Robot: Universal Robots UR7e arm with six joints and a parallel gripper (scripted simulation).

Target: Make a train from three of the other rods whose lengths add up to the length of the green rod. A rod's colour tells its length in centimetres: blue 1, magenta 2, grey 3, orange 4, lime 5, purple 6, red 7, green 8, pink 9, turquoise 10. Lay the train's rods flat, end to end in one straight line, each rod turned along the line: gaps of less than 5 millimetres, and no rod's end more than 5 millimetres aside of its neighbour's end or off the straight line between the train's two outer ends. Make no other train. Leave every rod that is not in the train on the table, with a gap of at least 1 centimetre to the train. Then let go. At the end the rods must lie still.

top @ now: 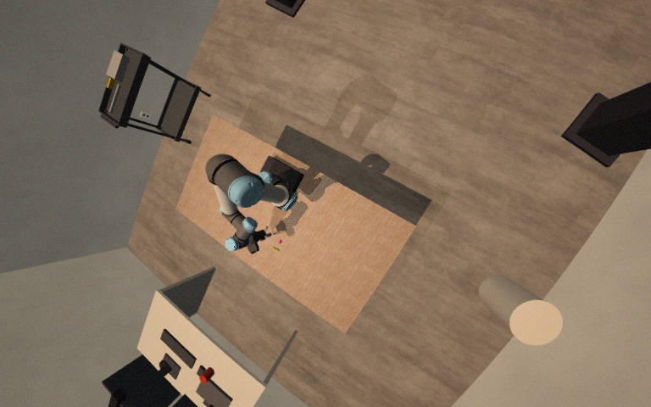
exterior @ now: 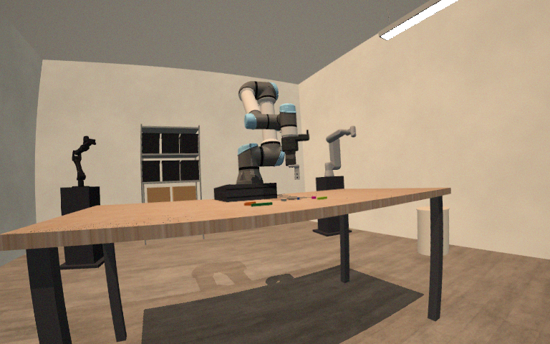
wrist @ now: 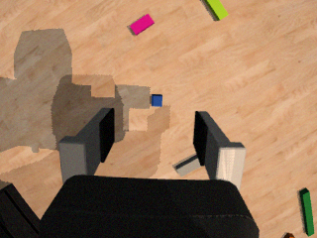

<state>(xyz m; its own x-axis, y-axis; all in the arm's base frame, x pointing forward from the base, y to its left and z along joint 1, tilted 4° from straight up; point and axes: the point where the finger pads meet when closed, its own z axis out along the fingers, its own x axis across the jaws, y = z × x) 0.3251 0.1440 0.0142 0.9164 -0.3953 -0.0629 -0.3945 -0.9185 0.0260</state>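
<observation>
Right now my hand is 10 mm short of the magenta rod, 70 mm to the right of it and 100 mm above it. The rest, counted from my hand: lime rod (80 mm ahead, 80 mm to the left, 100 mm below); then small blue rod (100 mm below); then grey rod (10 mm ahead, 70 mm to the right, 100 mm below).
</observation>
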